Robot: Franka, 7 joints.
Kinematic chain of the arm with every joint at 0, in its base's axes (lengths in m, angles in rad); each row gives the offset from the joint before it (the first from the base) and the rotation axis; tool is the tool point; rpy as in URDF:
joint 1: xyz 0 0 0.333 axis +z
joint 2: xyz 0 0 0 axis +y
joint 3: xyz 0 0 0.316 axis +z
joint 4: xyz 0.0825 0 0 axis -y
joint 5: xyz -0.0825 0 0.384 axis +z
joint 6: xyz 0 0 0 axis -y
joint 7: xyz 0.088 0 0 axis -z
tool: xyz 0 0 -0.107 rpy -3.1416 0 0
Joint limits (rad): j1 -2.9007..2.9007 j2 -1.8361..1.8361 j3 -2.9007..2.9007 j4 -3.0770..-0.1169 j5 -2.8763..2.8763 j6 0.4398..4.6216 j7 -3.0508..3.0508
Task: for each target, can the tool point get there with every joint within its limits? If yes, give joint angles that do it. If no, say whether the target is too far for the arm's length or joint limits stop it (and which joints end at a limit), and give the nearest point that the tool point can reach.
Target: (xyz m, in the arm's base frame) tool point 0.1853 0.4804 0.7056
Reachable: yes | joints -1.3014 0.2482 2.4434 -1.7946 1.2375 1.7778 1.1406
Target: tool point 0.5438 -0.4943 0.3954
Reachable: yes | joints -0.3495 1.3543 -1.7369 -0.5507 1.2394 1.0072 0.0128
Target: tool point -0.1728 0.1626 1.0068
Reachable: yes | joints -1.6296 -1.2181 -0.3167 -1.6111 -1.8069 2.5097 -1.5090
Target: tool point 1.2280 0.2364 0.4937
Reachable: no: too far | nearest point 0.8356 0.1609 0.4423 | short by 0.403 m
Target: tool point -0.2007 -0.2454 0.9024
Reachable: yes | joints -1.1826 -0.7669 -0.3773 -1.6500 2.2110 3.1748 0.5160
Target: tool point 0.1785 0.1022 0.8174
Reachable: yes | joints 0.3001 -0.8850 0.1815 -2.4356 0.3438 3.9281 2.1735
